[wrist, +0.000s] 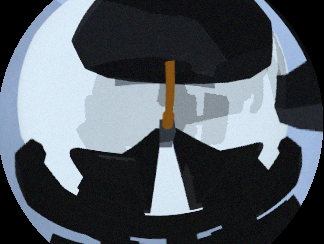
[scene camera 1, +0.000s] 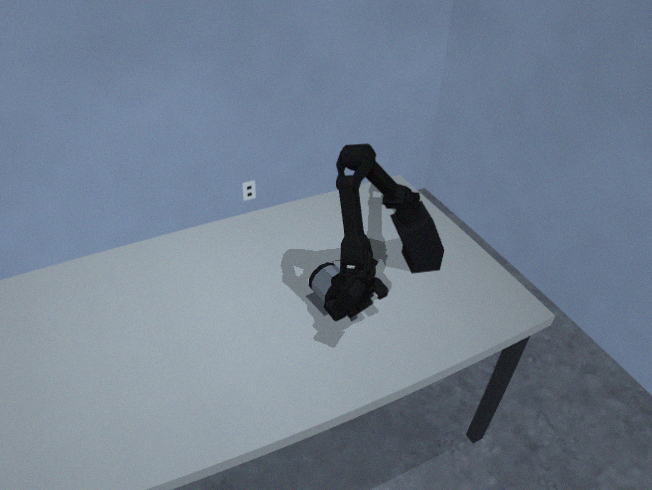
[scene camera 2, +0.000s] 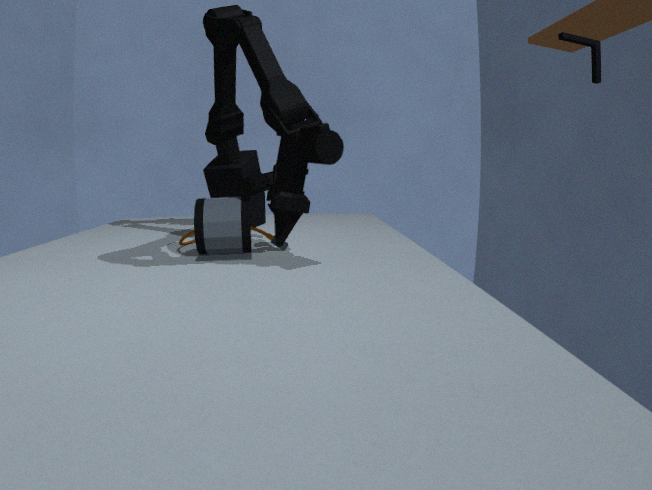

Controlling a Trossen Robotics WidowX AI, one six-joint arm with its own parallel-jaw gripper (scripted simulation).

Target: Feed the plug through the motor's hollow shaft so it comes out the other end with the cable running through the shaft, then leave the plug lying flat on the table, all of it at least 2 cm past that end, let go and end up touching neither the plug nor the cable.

Path:
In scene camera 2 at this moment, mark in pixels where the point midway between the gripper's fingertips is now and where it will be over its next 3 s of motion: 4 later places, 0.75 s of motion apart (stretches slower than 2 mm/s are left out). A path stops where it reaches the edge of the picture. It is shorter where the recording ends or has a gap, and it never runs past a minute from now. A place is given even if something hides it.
My gripper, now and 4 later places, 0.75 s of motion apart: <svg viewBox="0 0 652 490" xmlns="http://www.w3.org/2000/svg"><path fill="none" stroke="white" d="M278 244L294 244L306 241L307 242L314 240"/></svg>

